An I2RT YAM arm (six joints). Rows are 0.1 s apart.
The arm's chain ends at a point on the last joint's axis. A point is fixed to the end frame.
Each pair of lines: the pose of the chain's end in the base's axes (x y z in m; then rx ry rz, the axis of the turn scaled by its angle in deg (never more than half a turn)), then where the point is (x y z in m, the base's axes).
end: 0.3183, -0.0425, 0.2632, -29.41, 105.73, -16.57
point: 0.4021 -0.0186 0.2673
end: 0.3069, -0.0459, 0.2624, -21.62, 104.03, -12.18
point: 0.3913 -0.0266 0.2733
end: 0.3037, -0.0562, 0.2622, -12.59, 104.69, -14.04
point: 0.3896 -0.0483 0.2753
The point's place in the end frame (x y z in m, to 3 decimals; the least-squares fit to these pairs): -0.037 0.002 0.079
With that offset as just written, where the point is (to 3 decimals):
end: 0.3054, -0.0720, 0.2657, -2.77, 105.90, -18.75
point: 0.391 -0.078 0.279
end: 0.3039, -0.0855, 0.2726, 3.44, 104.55, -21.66
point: 0.388 -0.101 0.288
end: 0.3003, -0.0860, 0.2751, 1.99, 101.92, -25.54
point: 0.384 -0.101 0.295
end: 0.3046, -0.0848, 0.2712, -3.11, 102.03, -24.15
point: 0.389 -0.093 0.290
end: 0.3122, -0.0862, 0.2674, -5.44, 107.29, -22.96
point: 0.399 -0.093 0.278
